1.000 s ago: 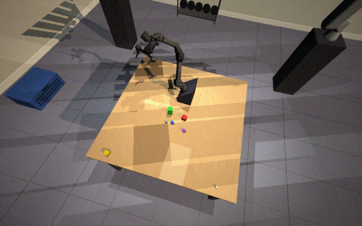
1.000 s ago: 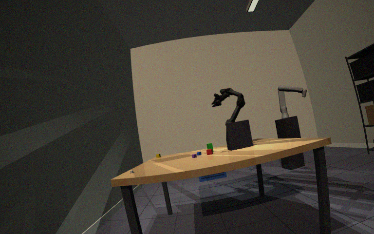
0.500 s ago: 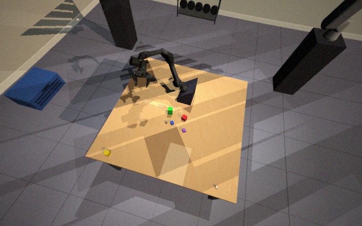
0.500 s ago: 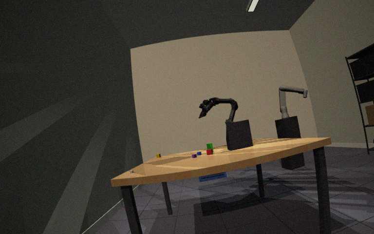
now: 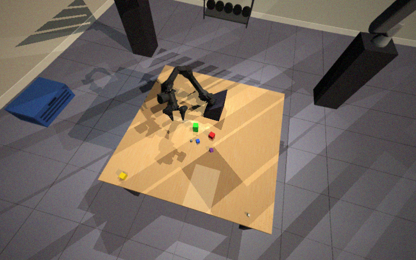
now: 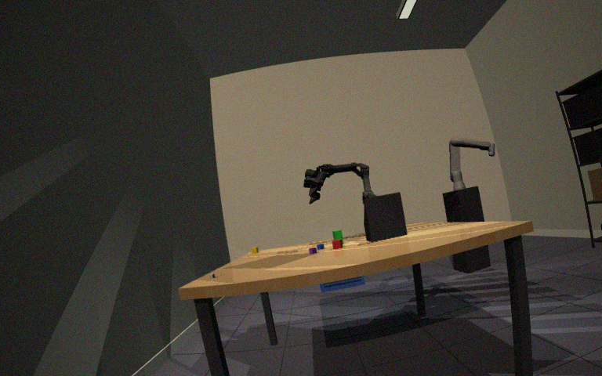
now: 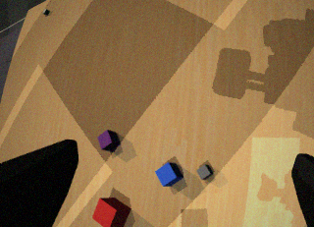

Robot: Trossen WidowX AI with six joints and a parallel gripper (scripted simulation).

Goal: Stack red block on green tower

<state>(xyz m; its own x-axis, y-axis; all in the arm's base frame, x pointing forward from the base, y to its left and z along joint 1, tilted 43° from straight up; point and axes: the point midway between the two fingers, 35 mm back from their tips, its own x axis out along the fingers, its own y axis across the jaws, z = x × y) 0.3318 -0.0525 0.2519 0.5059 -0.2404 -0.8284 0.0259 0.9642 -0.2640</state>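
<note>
The red block lies 90 mm behind my gripper tip, 250 mm to the left of it and 270 mm below it. From my gripper tip the other things lie so: small grey block: 90 mm to the left, 280 mm below; then blue block: 10 mm behind, 150 mm to the left, 270 mm below; then purple block: 40 mm ahead, 280 mm to the left, 270 mm below.
</note>
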